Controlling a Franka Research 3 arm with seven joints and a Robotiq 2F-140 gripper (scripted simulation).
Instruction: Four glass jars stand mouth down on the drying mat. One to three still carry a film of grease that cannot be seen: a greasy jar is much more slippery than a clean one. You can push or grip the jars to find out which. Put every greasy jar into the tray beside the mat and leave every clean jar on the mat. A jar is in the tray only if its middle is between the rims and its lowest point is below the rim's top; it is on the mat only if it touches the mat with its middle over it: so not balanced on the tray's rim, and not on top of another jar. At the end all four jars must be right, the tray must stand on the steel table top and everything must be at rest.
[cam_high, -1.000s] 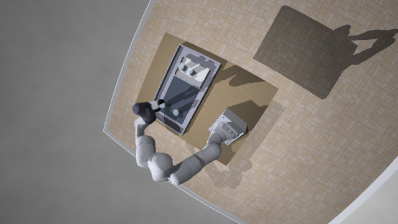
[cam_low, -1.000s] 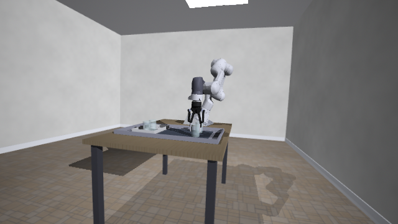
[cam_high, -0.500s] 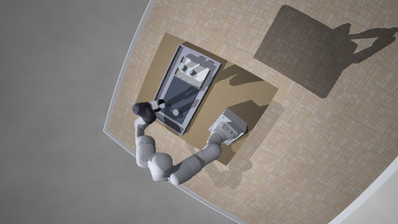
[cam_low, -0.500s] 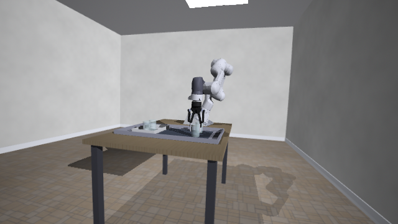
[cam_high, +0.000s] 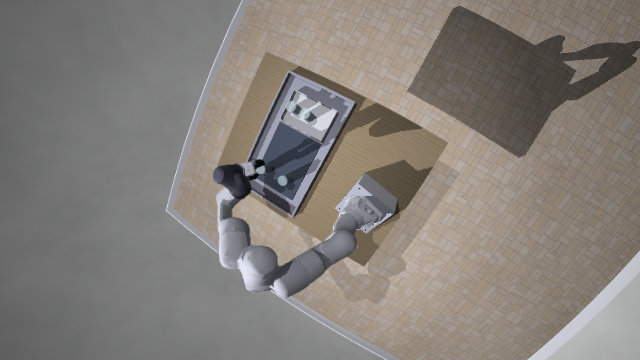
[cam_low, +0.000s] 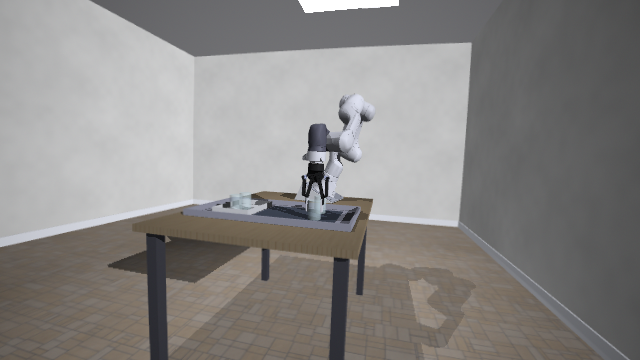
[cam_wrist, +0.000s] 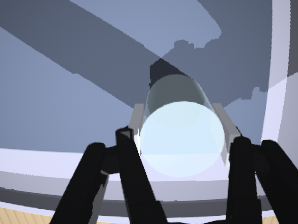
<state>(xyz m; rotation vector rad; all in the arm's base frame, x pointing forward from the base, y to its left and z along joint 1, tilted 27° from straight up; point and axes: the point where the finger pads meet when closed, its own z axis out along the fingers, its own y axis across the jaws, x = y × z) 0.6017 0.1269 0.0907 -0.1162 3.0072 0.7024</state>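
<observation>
My gripper is now 6 cm past the white tray, 43 cm to the left of it and 6 cm above it. From my hand the other things lie so: dark drying mat (8 cm behind, 11 cm to the right, 7 cm below).
</observation>
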